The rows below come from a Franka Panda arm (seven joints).
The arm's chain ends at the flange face. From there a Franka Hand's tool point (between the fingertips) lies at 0.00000 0.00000 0.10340 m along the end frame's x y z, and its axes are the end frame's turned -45 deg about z.
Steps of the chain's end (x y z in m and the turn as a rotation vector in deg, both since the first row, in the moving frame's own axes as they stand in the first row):
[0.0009 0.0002 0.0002 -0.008 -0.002 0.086]
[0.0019 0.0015 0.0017 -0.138 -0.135 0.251]
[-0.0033 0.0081 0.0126 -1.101 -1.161 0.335]
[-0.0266 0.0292 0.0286 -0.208 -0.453 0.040]
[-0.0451 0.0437 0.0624 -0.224 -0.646 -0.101]
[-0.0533 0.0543 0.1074 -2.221 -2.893 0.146]
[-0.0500 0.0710 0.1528 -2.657 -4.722 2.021]
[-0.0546 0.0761 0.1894 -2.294 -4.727 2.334]
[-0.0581 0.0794 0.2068 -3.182 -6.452 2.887]
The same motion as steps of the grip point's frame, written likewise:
[0.0005 0.0008 0.0002 -0.004 -0.007 0.086]
[-0.0001 0.0024 0.0017 -0.002 -0.193 0.251]
[-0.0109 0.0033 0.0126 0.042 -1.599 0.335]
[-0.0403 0.0015 0.0286 0.173 -0.467 0.040]
[-0.0639 -0.0015 0.0624 0.298 -0.615 -0.101]
[-0.0826 -0.0002 0.1072 0.475 -3.616 0.146]
[-0.0949 0.0121 0.1523 1.460 -5.218 2.021]
[-0.1013 0.0119 0.1890 1.720 -4.965 2.334]
[-0.1094 0.0106 0.2060 2.312 -6.812 2.887]

